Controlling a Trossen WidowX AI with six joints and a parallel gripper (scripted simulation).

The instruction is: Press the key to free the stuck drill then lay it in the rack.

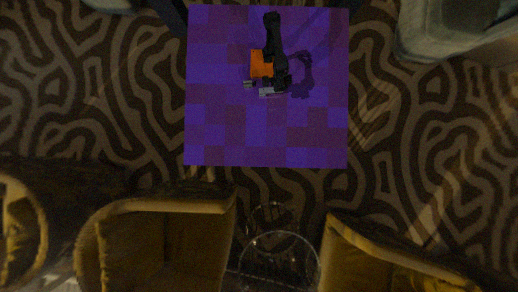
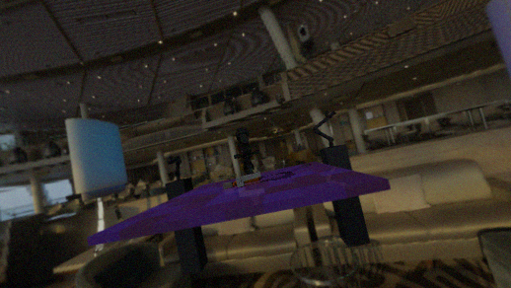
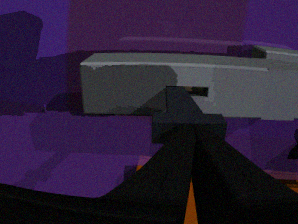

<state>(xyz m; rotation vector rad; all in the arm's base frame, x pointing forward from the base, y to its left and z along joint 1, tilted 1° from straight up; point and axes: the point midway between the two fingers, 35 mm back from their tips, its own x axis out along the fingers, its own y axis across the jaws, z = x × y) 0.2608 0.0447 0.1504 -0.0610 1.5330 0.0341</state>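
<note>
Right now my gripper tip is 8 cm above the pale drill bit and 5 cm to the left of it.
</note>
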